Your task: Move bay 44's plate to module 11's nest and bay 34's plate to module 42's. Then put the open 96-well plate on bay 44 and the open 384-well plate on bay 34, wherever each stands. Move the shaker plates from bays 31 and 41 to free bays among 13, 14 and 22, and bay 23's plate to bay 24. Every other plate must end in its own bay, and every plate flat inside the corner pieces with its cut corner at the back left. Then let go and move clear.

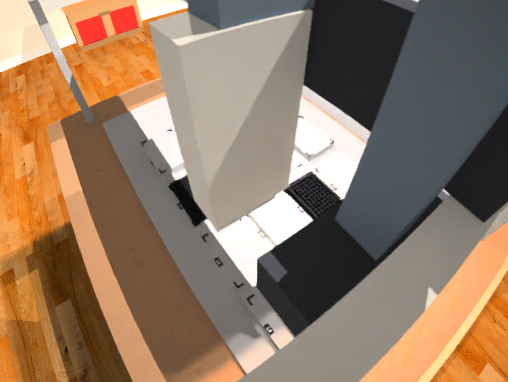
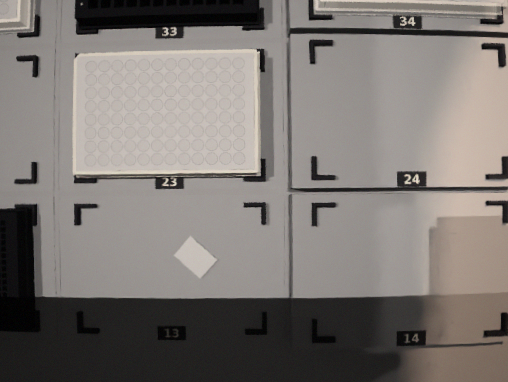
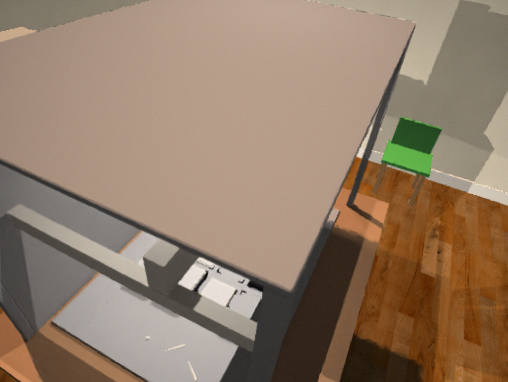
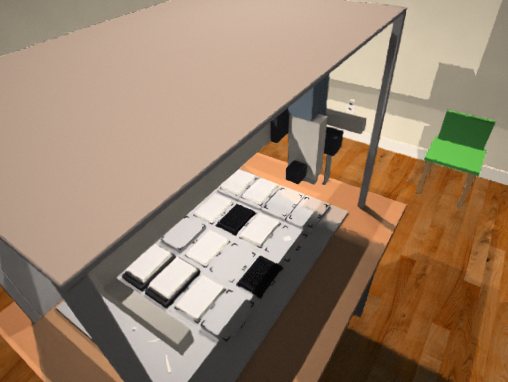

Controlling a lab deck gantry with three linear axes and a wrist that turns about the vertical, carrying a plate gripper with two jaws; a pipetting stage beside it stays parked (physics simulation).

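Frame: origin at the robot's base, x ahead, y left, z up, level; centimetres.
Seen in the pictures: robot's base, origin of the base link: (image 1: 145,148) (image 4: 227,342).
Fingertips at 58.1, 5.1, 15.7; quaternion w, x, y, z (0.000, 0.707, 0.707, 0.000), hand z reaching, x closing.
Observation:
Offsets run from my fingertips to a thing's top centre, as dx, dy, dz. "spot": to the spot under its first point.
My gripper (image 4: 327,176) is high over the deck's right end, with no plate seen under it; one jaw shows and the other is hidden. White plates stand on bay 44 {spot: -3.5, +30.5, -12.8} (image 4: 238,182), bay 34 {spot: -3.5, +19.8, -12.8} (image 4: 260,191) and bay 23; the bay 23 plate {-18.9, +9.9, -14.3} (image 2: 166,113) (image 4: 259,229) lies flat. The black open 96-well plate {-18.9, +20.6, -14.3} (image 1: 314,194) (image 4: 236,218) is on bay 33. The black open 384-well plate {-35.3, -0.8, -14.3} (image 4: 260,275) is on bay 12. Shaker plates {-51.7, +31.6, -12.1} (image 4: 150,262) {-51.7, +20.6, -12.1} (image 4: 174,278) are on bays 41 and 31. Module 42 {-35.3, +31.7, -13.5} (image 4: 183,232) and module 11 {-52.0, -0.9, -13.5} (image 4: 227,314) carry no white plate. Bays 13, 14, 22 and 24 hold no plate.
White plates also stand on bay 43 {spot: -19.2, +31.0, -14.3} (image 4: 213,207), bay 32 {spot: -35.8, +20.2, -14.3} (image 4: 207,247) and bay 21 {spot: -52.3, +9.3, -14.3} (image 4: 200,298). The grey pipetting stage (image 1: 245,120) (image 4: 306,145) stands beside the gripper and hides part of the deck. A white diamond marker {-17.1, +0.0, -15.6} (image 2: 195,257) (image 4: 287,238) lies in bay 13.

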